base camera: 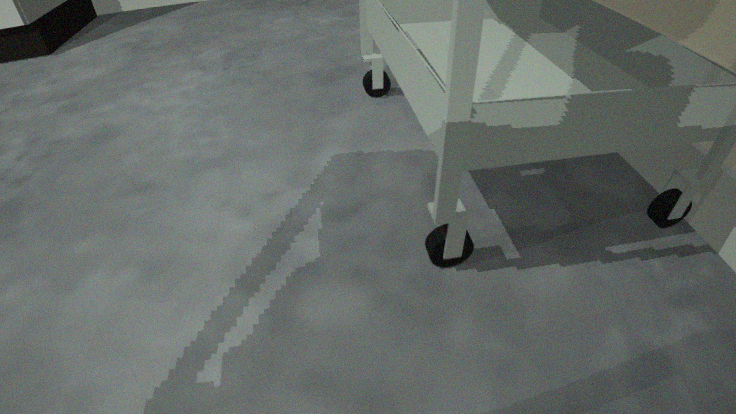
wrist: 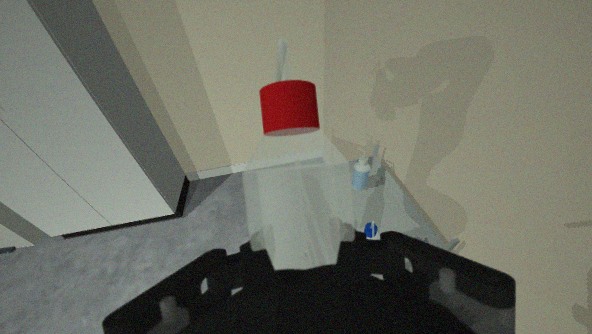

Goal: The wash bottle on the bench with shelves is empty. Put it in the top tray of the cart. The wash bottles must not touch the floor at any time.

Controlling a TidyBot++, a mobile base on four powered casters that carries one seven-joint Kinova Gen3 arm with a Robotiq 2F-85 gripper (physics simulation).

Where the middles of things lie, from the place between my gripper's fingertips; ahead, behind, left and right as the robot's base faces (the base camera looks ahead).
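My gripper: from wash bottle point(wrist: 297, 187), 4 cm below.
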